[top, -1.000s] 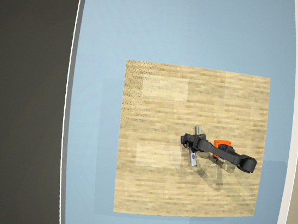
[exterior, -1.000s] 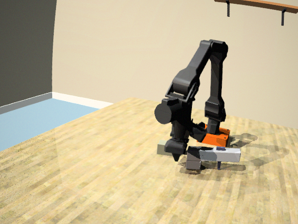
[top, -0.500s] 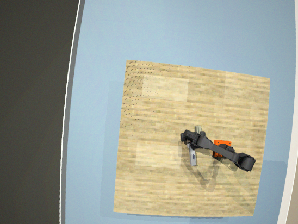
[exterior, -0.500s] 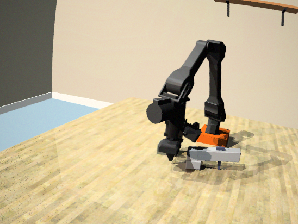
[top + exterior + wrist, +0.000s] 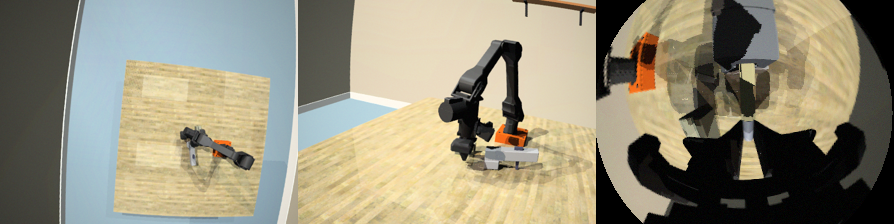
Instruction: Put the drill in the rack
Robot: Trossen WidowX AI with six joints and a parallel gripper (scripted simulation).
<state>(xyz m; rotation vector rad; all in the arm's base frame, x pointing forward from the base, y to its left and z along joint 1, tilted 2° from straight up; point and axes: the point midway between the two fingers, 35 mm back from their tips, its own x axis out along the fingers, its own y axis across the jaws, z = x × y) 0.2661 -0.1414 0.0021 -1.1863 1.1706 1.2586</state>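
My gripper tip is now 50 mm to the right of the drill and 30 mm below it. Round my gripper tip: housing (150 mm to the left, 40 mm above); then grey slatted rack (80 mm behind, 20 mm to the right, 10 mm above); then thin dark blue key (180 mm to the left, 40 mm above).
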